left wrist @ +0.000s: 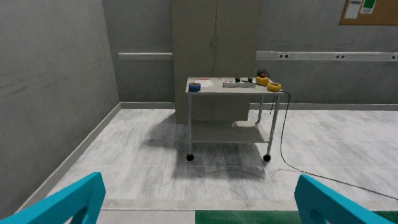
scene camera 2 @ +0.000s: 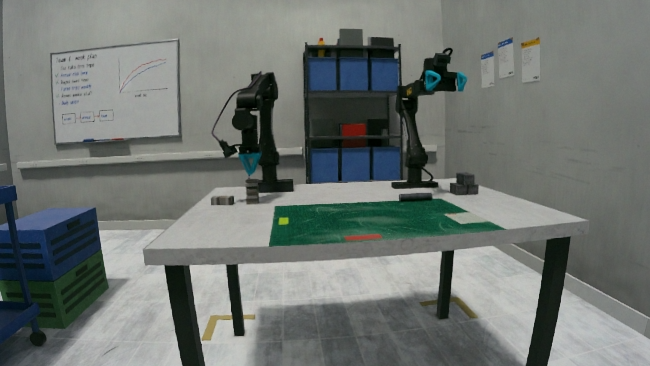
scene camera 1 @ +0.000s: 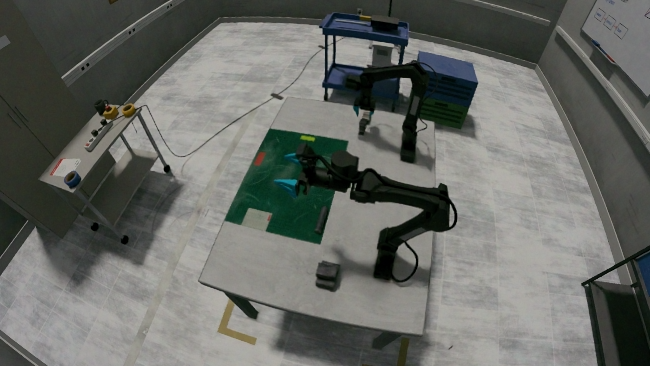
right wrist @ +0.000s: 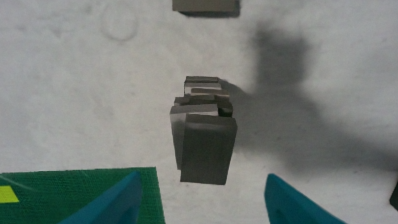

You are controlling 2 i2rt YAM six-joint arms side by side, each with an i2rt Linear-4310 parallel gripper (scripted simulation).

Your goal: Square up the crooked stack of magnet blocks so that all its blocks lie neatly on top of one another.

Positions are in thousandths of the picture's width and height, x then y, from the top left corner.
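Green mat (scene camera 2: 481, 613) and (scene camera 1: 401, 559): visible. My right gripper (scene camera 2: 387, 474) and (right wrist: 511, 815): visible. My left gripper (scene camera 2: 698, 214) and (left wrist: 501, 815): visible.
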